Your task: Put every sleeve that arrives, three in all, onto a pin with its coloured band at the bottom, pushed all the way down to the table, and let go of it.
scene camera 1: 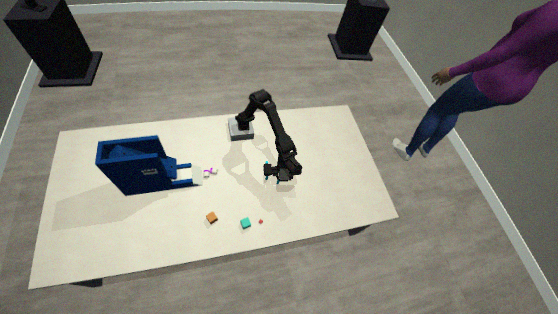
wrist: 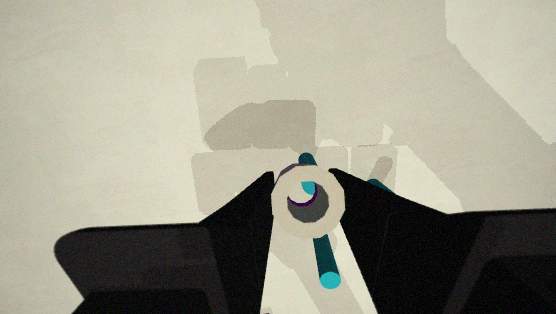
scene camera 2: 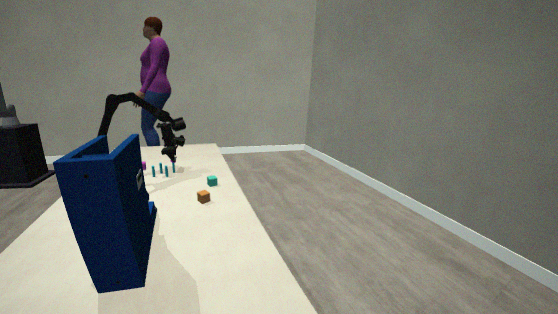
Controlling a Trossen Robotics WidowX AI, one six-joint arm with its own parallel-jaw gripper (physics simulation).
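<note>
My gripper [scene camera 1: 284,175] [scene camera 2: 173,158] [wrist: 300,177] is shut on a cream sleeve [wrist: 308,230], held upright. Purple shows at the sleeve's lower end, so its band is at the bottom. A teal pin's bright top [wrist: 308,187] shows through the bore, off-centre toward the top; I cannot tell whether it is inside the sleeve or below it. Another teal pin [wrist: 326,257] stands nearer in the wrist view, and a third [wrist: 381,186] is partly behind the right finger. Pins [scene camera 2: 153,171] [scene camera 1: 266,171] also show in the scene views. Two sleeves [scene camera 1: 206,174] [scene camera 1: 214,171] with purple bands lie by the chute's end.
A blue chute [scene camera 1: 135,175] [scene camera 2: 105,220] stands on the table [scene camera 1: 165,240] [scene camera 2: 235,270], with a pale ramp [scene camera 1: 197,175] at its outlet. An orange cube [scene camera 1: 212,217] [scene camera 2: 203,196], a teal cube [scene camera 1: 245,223] [scene camera 2: 212,181] and a small red cube [scene camera 1: 260,221] lie toward one long edge. A person stands beyond the table.
</note>
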